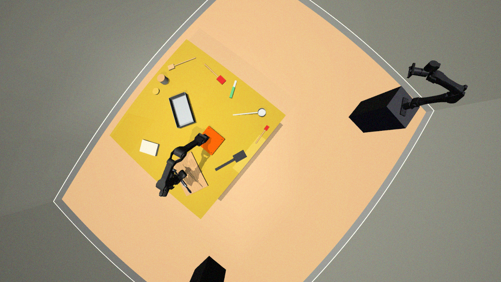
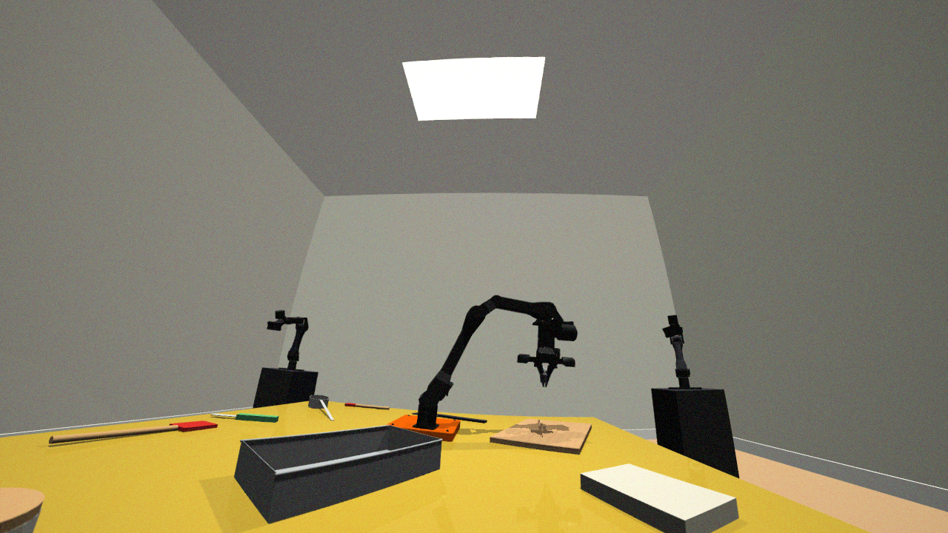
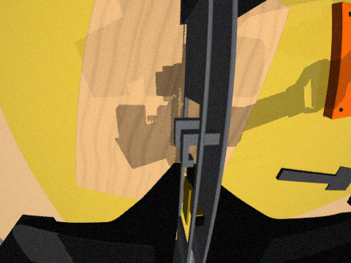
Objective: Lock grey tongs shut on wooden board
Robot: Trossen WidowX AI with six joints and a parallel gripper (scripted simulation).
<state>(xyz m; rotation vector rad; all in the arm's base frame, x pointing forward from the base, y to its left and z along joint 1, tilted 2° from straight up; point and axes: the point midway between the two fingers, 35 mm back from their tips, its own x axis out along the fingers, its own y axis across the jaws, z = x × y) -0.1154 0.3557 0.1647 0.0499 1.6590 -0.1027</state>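
My gripper tip is now 14 cm above the wooden board and 1 cm short of it. Round my gripper tip: roasting tin: 47 cm ahead, 40 cm to the right, 12 cm below; then white block: 47 cm ahead, 13 cm below, 10 cm to the left; then black spatula: 38 cm to the right, 21 cm behind, 14 cm below.
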